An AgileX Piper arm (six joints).
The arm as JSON. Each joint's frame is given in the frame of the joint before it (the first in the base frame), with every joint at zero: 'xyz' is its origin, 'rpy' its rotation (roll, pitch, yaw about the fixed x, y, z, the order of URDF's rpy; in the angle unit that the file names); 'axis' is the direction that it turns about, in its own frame. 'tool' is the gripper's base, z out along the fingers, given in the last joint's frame.
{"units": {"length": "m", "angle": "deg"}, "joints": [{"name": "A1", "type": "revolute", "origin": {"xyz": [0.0, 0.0, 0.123], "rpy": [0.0, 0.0, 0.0]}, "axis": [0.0, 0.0, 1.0]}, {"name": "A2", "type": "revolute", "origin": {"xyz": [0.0, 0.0, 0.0], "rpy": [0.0, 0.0, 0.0]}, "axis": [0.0, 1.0, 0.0]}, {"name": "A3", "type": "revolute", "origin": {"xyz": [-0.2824, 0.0, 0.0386], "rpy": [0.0, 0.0, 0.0]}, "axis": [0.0, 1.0, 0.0]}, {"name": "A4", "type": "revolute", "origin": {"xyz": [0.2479, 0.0, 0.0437], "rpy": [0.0, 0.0, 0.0]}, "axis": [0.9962, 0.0, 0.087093]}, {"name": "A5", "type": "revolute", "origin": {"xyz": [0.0, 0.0, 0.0], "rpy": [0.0, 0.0, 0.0]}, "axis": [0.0, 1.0, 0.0]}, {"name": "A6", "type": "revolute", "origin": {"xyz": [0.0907, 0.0, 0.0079], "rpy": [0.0, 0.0, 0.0]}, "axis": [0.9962, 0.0, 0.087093]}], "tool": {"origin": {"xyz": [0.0, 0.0, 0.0], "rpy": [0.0, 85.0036, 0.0]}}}
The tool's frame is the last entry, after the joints.
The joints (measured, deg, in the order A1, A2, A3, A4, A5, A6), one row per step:
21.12 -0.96 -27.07 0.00 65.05 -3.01
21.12 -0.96 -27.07 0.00 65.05 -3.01
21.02 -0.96 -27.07 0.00 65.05 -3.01
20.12 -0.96 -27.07 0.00 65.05 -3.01
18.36 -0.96 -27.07 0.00 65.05 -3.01
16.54 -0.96 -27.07 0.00 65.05 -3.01
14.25 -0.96 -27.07 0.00 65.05 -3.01
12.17 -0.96 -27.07 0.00 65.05 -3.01
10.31 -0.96 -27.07 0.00 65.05 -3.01
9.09 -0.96 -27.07 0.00 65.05 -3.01
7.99 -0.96 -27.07 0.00 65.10 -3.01
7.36 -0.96 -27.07 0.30 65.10 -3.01
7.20 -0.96 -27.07 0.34 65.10 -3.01
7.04 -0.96 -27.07 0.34 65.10 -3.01
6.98 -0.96 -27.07 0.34 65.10 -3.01
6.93 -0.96 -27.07 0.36 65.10 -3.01
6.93 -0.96 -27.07 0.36 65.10 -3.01
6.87 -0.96 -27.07 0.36 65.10 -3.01
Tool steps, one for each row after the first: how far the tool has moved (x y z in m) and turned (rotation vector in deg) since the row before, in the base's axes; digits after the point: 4 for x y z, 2 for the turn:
0.0000 0.0000 0.0000 0.00 0.00 0.00
0.0000 0.0000 0.0000 0.00 0.00 -0.10
0.0000 0.0001 0.0000 0.00 0.00 -0.90
-0.0001 0.0002 0.0000 0.00 0.00 -1.76
-0.0001 0.0002 0.0000 0.00 0.00 -1.82
-0.0001 0.0003 0.0000 0.00 0.00 -2.29
-0.0001 0.0003 0.0000 0.00 0.00 -2.08
0.0000 0.0002 0.0000 0.00 0.00 -1.86
0.0000 0.0002 0.0000 0.00 0.00 -1.22
-0.0001 0.0001 -0.0001 -0.01 0.05 -1.10
-0.0001 0.0005 0.0000 0.25 0.03 -0.47
0.0000 0.0001 0.0000 0.03 0.00 -0.14
0.0000 0.0000 0.0000 0.00 0.00 -0.16
0.0000 0.0000 0.0000 0.00 0.00 -0.06
0.0000 0.0000 0.0000 0.02 0.00 -0.04
0.0000 0.0000 0.0000 0.00 0.00 0.00
0.0000 0.0000 0.0000 0.00 0.00 -0.06

